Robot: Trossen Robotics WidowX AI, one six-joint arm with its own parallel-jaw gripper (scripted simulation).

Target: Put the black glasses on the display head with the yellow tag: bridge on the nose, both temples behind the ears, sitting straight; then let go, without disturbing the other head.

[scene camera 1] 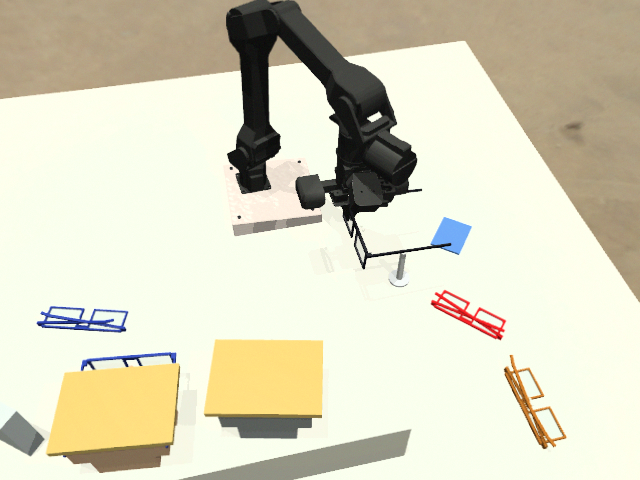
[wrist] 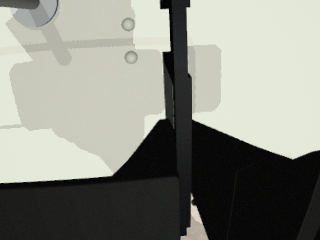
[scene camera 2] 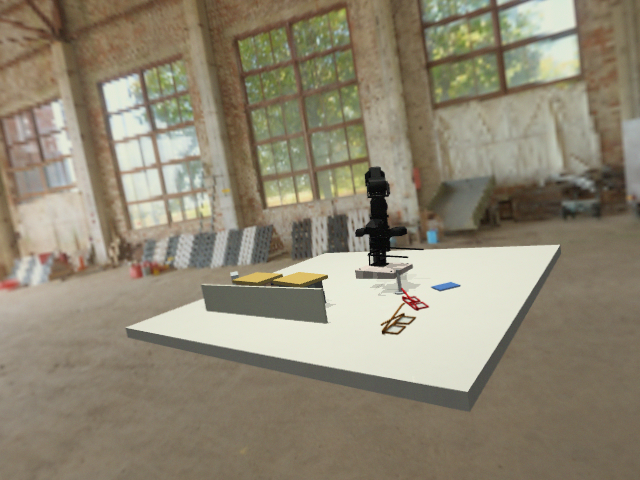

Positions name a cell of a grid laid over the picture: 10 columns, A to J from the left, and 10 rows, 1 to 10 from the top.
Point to a wall panel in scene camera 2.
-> At E7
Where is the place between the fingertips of my gripper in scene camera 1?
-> F5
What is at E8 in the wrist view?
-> My gripper.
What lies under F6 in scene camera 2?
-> My gripper.
